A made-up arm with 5 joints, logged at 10 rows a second.
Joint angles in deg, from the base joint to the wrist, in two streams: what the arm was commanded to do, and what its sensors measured. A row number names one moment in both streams.
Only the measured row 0 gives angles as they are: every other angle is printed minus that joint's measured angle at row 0.
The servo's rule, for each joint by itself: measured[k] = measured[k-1] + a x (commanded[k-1-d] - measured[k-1]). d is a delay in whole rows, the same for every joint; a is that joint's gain. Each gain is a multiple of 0.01, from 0.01 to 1. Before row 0 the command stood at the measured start. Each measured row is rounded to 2 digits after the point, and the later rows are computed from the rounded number. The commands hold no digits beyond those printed.
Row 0, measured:
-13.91 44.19 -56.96 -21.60 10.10
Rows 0 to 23, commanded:
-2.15 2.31 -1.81 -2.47 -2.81
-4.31 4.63 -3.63 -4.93 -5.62
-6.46 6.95 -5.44 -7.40 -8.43
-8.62 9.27 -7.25 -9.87 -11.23
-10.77 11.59 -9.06 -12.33 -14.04
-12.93 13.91 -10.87 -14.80 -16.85
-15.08 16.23 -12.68 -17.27 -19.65
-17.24 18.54 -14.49 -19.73 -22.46
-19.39 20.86 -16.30 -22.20 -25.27
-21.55 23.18 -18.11 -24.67 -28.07
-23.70 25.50 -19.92 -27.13 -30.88
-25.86 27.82 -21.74 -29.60 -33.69
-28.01 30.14 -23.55 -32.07 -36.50
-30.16 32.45 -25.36 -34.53 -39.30
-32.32 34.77 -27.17 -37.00 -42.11
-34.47 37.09 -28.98 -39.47 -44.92
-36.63 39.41 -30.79 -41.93 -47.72
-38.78 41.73 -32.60 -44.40 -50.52
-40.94 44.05 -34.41 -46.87 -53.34
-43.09 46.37 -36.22 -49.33 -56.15
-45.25 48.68 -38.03 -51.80 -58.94
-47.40 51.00 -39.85 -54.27 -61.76
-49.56 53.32 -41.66 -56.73 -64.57
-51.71 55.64 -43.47 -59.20 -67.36
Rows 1 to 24, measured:
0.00 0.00 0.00 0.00 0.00
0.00 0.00 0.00 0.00 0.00
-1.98 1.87 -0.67 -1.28 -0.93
-4.12 4.11 -1.77 -3.18 -2.48
-6.27 6.41 -3.13 -5.37 -4.44
-8.43 8.73 -4.65 -7.71 -6.68
-10.58 11.05 -6.28 -10.11 -9.11
-12.74 13.37 -7.98 -12.55 -11.66
-14.89 15.69 -9.72 -15.00 -14.30
-17.05 18.00 -11.48 -17.46 -16.99
-19.20 20.32 -13.26 -19.92 -19.72
-21.36 22.64 -15.05 -22.39 -22.48
-23.51 24.96 -16.85 -24.85 -25.25
-25.67 27.28 -18.66 -27.32 -28.04
-27.82 29.60 -20.47 -29.79 -30.83
-29.97 31.91 -22.28 -32.25 -33.63
-32.13 34.23 -24.09 -34.72 -36.43
-34.28 36.55 -25.90 -37.19 -39.23
-36.44 38.87 -27.71 -39.65 -42.03
-38.59 41.19 -29.52 -42.12 -44.83
-40.75 43.51 -31.33 -44.59 -47.64
-42.90 45.83 -33.14 -47.05 -50.45
-45.06 48.14 -34.95 -49.52 -53.25
-47.21 50.46 -36.76 -51.99 -56.06
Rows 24 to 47, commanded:
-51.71 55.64 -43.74 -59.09 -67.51
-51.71 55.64 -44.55 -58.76 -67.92
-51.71 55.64 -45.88 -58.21 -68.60
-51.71 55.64 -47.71 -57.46 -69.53
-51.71 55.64 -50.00 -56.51 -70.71
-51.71 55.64 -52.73 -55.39 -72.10
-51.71 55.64 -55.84 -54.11 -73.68
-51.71 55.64 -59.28 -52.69 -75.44
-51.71 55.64 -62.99 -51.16 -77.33
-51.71 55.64 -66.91 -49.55 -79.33
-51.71 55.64 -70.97 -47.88 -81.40
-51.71 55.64 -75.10 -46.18 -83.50
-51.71 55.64 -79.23 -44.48 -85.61
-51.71 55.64 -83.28 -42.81 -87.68
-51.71 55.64 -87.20 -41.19 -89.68
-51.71 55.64 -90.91 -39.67 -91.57
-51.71 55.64 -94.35 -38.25 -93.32
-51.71 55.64 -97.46 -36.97 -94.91
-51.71 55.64 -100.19 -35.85 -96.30
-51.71 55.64 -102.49 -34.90 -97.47
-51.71 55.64 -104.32 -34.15 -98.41
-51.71 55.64 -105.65 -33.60 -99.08
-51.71 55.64 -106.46 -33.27 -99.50
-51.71 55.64 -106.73 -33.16 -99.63
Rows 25 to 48, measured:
-49.37 52.78 -38.57 -54.45 -58.87
-51.52 55.10 -40.38 -56.92 -61.67
-51.69 55.54 -41.62 -58.05 -63.60
-51.71 55.62 -42.70 -58.42 -65.03
-51.71 55.64 -43.88 -58.31 -66.21
-51.71 55.64 -45.30 -57.87 -67.31
-51.71 55.64 -47.04 -57.16 -68.43
-51.71 55.64 -49.15 -56.24 -69.64
-51.71 55.64 -51.63 -55.13 -70.97
-51.71 55.64 -54.46 -53.86 -72.45
-51.71 55.64 -57.62 -52.46 -74.06
-51.71 55.64 -61.06 -50.95 -75.80
-51.71 55.64 -64.73 -49.35 -77.65
-51.71 55.64 -68.57 -47.70 -79.58
-51.71 55.64 -72.51 -46.03 -81.57
-51.71 55.64 -76.49 -44.36 -83.59
-51.71 55.64 -80.45 -42.71 -85.60
-51.71 55.64 -84.32 -41.13 -87.57
-51.71 55.64 -88.03 -39.63 -89.47
-51.71 55.64 -91.52 -38.25 -91.27
-51.71 55.64 -94.73 -37.00 -92.93
-51.71 55.64 -97.60 -35.91 -94.43
-51.71 55.64 -100.09 -34.99 -95.74
-51.71 55.64 -102.15 -34.27 -96.84

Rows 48 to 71, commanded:
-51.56 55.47 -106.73 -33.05 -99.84
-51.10 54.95 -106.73 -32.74 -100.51
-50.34 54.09 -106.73 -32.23 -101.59
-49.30 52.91 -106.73 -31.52 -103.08
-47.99 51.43 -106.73 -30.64 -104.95
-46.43 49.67 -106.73 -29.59 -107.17
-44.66 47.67 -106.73 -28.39 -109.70
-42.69 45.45 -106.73 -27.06 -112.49
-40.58 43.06 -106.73 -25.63 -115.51
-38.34 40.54 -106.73 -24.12 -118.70
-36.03 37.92 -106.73 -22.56 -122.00
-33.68 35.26 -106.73 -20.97 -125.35
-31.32 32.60 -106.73 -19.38 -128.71
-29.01 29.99 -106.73 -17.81 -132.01
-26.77 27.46 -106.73 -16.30 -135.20
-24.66 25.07 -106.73 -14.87 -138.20
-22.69 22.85 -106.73 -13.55 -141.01
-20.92 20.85 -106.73 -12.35 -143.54
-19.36 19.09 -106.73 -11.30 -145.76
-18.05 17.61 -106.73 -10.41 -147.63
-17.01 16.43 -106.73 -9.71 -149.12
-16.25 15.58 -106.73 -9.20 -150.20
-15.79 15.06 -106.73 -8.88 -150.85
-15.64 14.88 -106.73 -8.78 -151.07
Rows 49 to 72, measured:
-51.71 55.64 -103.74 -33.75 -97.72
-51.71 55.64 -104.85 -33.44 -98.35
-51.57 55.50 -105.55 -33.24 -98.84
-51.14 55.05 -105.99 -32.98 -99.39
-50.40 54.27 -106.26 -32.59 -100.12
-49.39 53.17 -106.43 -32.03 -101.10
-48.10 51.76 -106.54 -31.31 -102.37
-46.56 50.07 -106.61 -30.42 -103.95
-44.81 48.13 -106.65 -29.36 -105.85
-42.86 45.96 -106.68 -28.16 -108.04
-40.76 43.61 -106.70 -26.84 -110.51
-38.53 41.12 -106.71 -25.43 -113.21
-36.23 38.53 -106.72 -23.94 -116.11
-33.88 35.88 -106.72 -22.40 -119.16
-31.52 33.22 -106.72 -20.83 -122.31
-29.21 30.60 -106.72 -19.26 -125.51
-26.97 28.06 -106.72 -17.72 -128.71
-24.84 25.64 -106.72 -16.24 -131.84
-22.86 23.38 -106.72 -14.84 -134.87
-21.08 21.33 -106.72 -13.55 -137.73
-19.50 19.52 -106.72 -12.38 -140.38
-18.17 17.97 -106.72 -11.36 -142.77
-17.10 16.72 -106.72 -10.50 -144.87
-16.32 15.80 -106.72 -9.82 -146.63

